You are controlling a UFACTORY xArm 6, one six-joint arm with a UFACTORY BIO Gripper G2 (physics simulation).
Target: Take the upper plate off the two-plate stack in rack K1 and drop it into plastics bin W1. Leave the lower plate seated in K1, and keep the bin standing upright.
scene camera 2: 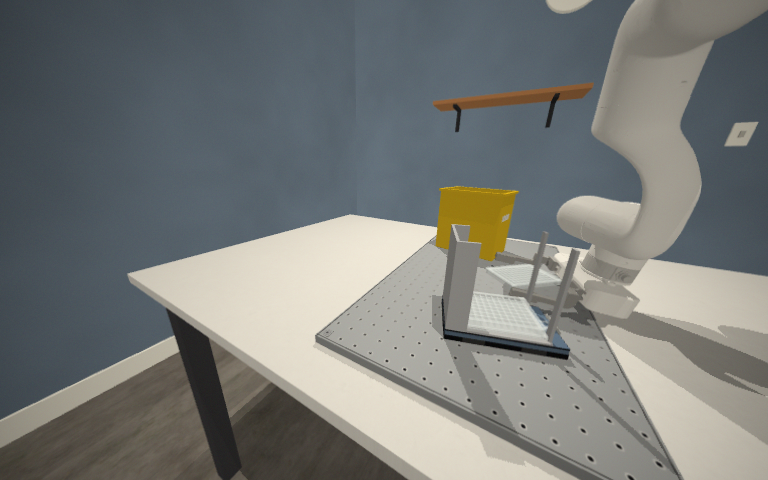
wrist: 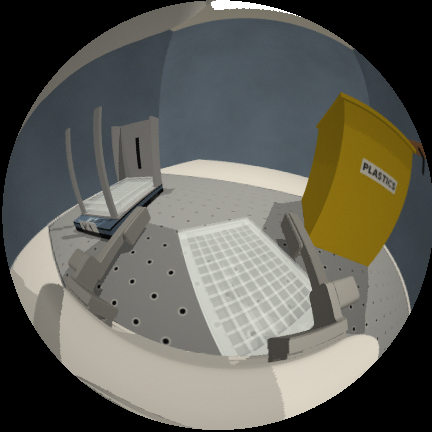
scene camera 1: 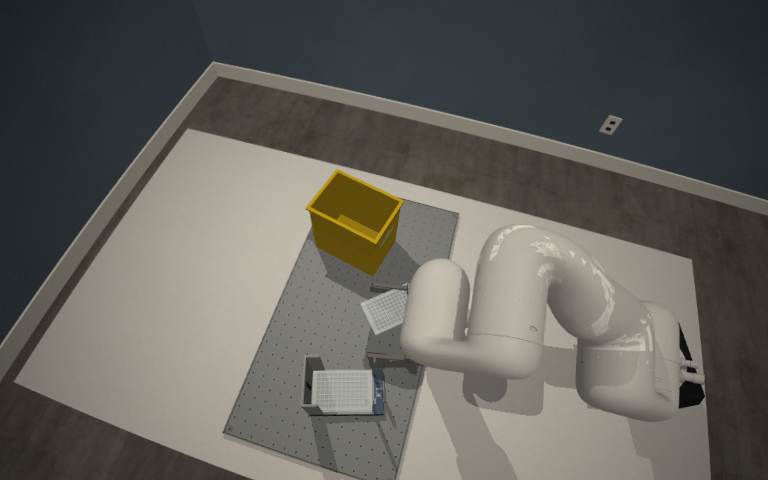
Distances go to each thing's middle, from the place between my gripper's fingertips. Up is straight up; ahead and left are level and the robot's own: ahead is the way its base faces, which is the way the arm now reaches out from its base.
The grey back panel (scene camera 2: pixel 454 243) is 40 mm ahead of my hand, 200 mm to the left of it and 60 mm above it. The rest, counted from my hand: yellow plastics bin W1 (scene camera 1: pixel 352 220): 130 mm ahead, 180 mm to the right, 60 mm above.
